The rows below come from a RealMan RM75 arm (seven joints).
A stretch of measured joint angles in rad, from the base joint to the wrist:
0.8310, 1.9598, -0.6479, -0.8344, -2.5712, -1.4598, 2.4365
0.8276, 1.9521, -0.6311, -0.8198, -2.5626, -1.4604, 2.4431
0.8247, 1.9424, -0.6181, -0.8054, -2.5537, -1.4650, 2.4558
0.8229, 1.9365, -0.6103, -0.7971, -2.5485, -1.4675, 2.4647
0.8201, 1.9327, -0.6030, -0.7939, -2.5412, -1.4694, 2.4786
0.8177, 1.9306, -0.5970, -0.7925, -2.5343, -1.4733, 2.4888
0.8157, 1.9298, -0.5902, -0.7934, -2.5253, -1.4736, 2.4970
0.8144, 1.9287, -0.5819, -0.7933, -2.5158, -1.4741, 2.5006
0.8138, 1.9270, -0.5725, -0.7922, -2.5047, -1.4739, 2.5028
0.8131, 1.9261, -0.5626, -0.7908, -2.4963, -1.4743, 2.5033
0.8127, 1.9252, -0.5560, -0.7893, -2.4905, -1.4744, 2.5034
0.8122, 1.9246, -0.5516, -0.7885, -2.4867, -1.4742, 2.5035
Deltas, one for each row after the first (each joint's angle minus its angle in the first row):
-0.0034, -0.0077, 0.0168, 0.0146, 0.0086, -0.0006, 0.0066
-0.0063, -0.0174, 0.0298, 0.0290, 0.0175, -0.0052, 0.0193
-0.0081, -0.0233, 0.0376, 0.0373, 0.0227, -0.0077, 0.0282
-0.0109, -0.0271, 0.0449, 0.0405, 0.0300, -0.0096, 0.0421
-0.0133, -0.0292, 0.0509, 0.0419, 0.0369, -0.0135, 0.0523
-0.0153, -0.0300, 0.0577, 0.0410, 0.0459, -0.0138, 0.0605
-0.0166, -0.0311, 0.0660, 0.0411, 0.0554, -0.0143, 0.0641
-0.0172, -0.0328, 0.0754, 0.0422, 0.0665, -0.0141, 0.0663
-0.0179, -0.0337, 0.0853, 0.0436, 0.0749, -0.0145, 0.0668
-0.0183, -0.0346, 0.0919, 0.0451, 0.0807, -0.0146, 0.0669
-0.0188, -0.0352, 0.0963, 0.0459, 0.0845, -0.0144, 0.0670

